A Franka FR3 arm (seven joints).
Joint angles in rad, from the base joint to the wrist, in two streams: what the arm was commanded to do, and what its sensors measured. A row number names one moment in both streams.
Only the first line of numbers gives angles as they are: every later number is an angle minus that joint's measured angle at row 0.
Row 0, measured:
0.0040 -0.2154 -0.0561 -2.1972 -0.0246 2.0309 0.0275
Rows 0 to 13, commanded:
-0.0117 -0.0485 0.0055 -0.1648 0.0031 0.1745 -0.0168
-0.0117 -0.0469 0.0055 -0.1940 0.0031 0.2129 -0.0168
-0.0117 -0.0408 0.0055 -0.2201 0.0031 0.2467 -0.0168
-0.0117 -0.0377 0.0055 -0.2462 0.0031 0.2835 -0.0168
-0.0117 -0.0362 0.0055 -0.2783 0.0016 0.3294 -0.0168
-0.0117 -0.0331 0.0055 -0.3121 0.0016 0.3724 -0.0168
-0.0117 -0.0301 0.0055 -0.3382 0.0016 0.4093 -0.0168
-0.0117 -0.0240 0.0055 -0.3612 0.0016 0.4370 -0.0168
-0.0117 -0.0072 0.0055 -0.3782 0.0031 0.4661 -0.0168
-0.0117 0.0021 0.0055 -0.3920 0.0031 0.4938 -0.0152
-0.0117 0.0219 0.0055 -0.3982 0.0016 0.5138 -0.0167
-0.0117 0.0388 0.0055 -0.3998 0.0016 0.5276 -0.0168
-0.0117 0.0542 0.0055 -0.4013 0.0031 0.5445 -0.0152
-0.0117 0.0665 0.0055 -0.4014 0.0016 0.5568 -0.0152
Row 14, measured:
0.0000 0.0293 0.0000 -0.3850 0.0000 0.4933 -0.0005
